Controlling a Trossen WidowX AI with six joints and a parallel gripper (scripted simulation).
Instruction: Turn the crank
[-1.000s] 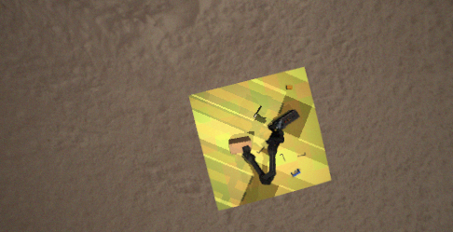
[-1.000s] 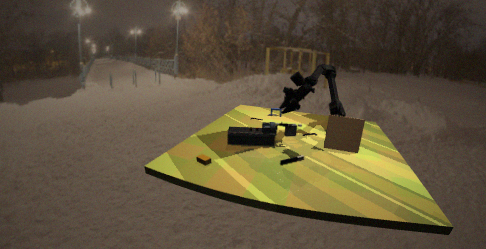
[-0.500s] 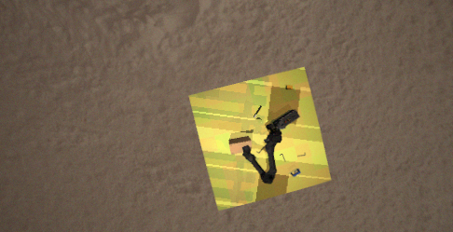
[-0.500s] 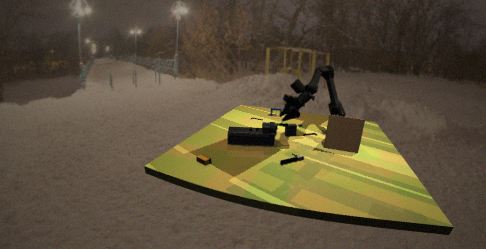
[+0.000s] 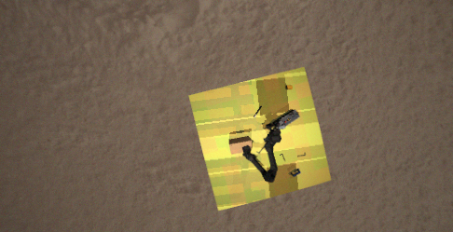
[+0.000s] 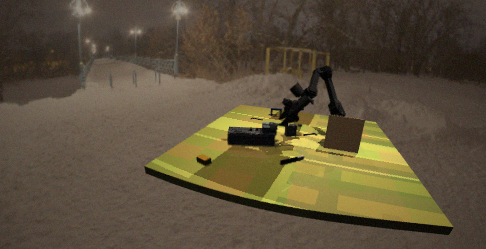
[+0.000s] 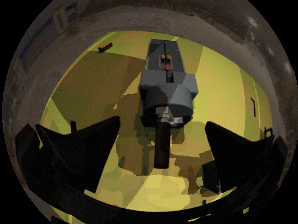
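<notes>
Now: gripper tip 2 cm past the crank handle and 2 cm above it. Round my gripper tip: black stick (10 cm behind, 19 cm to the left, 12 cm below); red pointer (12 cm ahead, 1 cm to the left, 5 cm below); grey block (7 cm behind, 15 cm to the right, 10 cm below).
</notes>
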